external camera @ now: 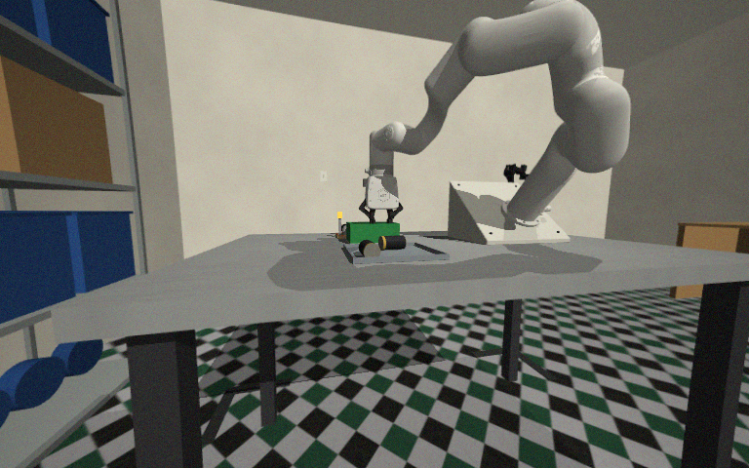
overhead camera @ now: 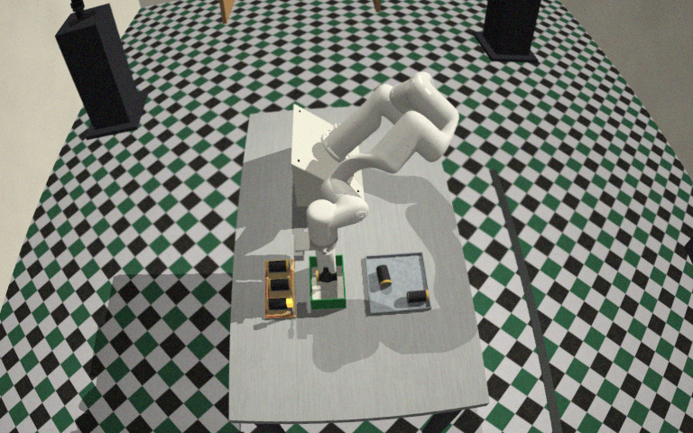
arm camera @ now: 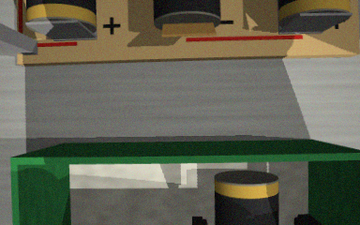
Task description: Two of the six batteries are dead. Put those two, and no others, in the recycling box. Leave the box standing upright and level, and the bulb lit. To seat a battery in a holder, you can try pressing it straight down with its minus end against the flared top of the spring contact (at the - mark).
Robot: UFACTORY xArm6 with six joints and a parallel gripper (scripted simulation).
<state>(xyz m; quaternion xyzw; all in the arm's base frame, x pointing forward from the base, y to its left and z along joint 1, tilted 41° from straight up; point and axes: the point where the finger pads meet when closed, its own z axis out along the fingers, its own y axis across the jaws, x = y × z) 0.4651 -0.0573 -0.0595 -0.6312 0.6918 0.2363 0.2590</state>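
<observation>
The green recycling box lies 3 cm below my hand and 3 cm ahead of it. Round my hand: grey tray (21 cm to the left, 5 cm below, 5 cm ahead).
</observation>
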